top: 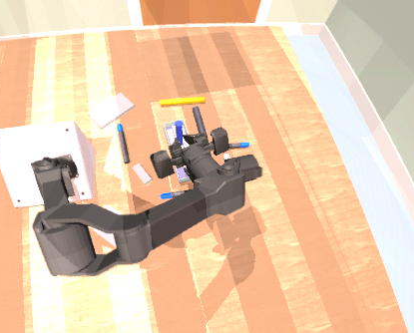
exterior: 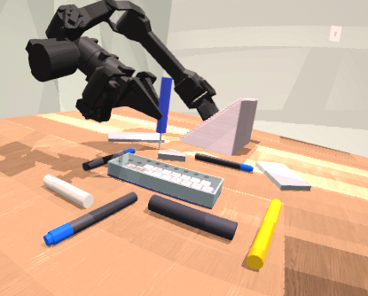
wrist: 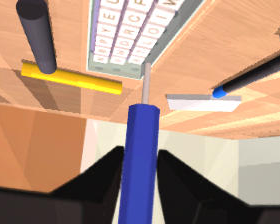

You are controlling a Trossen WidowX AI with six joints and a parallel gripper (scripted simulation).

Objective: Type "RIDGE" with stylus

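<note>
Now: gripper tip 10 cm to the right of the dark cylinder, 10 cm above it and 9 cm short of it. The rest, counted from my gripper tip: white cylinder: 14 cm ahead, 11 cm below, 8 cm to the right; then blue stylus: 1 cm below; then stylus tip: 5 cm below.
</note>
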